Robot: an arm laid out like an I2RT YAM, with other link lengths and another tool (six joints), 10 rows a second.
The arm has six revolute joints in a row. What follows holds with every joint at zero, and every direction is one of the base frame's. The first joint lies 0.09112 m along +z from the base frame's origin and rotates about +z. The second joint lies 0.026 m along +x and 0.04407 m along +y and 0.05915 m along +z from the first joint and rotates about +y. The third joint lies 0.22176 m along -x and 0.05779 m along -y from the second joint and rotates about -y. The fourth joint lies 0.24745 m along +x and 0.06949 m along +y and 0.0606 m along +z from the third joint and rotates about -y. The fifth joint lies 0.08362 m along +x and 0.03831 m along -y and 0.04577 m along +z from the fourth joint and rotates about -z. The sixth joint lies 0.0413 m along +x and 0.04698 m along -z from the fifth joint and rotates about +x. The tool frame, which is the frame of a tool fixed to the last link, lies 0.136 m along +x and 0.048 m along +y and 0.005 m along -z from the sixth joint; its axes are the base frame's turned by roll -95, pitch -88.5 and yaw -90 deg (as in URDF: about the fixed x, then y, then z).
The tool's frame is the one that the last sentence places.
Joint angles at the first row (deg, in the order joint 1, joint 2, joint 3, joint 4, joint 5, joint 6):
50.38, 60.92, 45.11, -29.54, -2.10, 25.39
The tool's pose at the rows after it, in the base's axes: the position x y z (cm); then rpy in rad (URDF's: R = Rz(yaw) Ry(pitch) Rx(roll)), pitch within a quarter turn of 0, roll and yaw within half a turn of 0:
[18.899 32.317 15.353 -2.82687 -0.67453 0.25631]
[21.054 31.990 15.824 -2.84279 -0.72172 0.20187]
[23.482 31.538 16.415 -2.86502 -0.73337 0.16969]
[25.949 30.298 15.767 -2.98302 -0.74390 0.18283]
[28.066 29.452 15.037 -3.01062 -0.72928 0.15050]
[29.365 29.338 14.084 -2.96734 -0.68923 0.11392]
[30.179 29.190 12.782 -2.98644 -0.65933 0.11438]
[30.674 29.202 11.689 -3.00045 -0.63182 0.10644]
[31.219 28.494 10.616 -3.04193 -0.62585 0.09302]
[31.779 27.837 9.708 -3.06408 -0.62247 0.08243]
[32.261 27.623 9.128 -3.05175 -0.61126 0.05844]
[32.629 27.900 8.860 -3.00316 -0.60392 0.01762]
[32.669 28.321 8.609 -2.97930 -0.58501 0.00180]
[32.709 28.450 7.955 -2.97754 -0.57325 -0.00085]
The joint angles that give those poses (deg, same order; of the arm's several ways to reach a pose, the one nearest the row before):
50.56, 62.17, 44.99, -28.79, 1.13, 25.74
49.28, 63.15, 45.61, -26.68, 4.39, 25.92
46.44, 66.18, 49.00, -27.01, 5.09, 24.98
44.65, 70.02, 52.34, -28.70, 9.65, 23.29
41.92, 73.54, 54.28, -28.43, 10.15, 23.08
38.95, 76.84, 55.13, -26.89, 6.38, 23.10
37.92, 80.21, 56.30, -26.58, 6.00, 22.93
37.62, 83.03, 57.41, -26.62, 6.18, 23.61
37.45, 84.42, 57.25, -26.46, 8.55, 24.33
36.70, 85.53, 56.69, -25.52, 9.52, 24.36
35.83, 86.72, 56.58, -24.54, 8.90, 24.93
35.18, 87.49, 55.92, -22.40, 7.22, 26.27
35.14, 88.66, 56.50, -22.17, 6.03, 27.27
35.13, 89.88, 56.45, -21.44, 5.70, 27.61

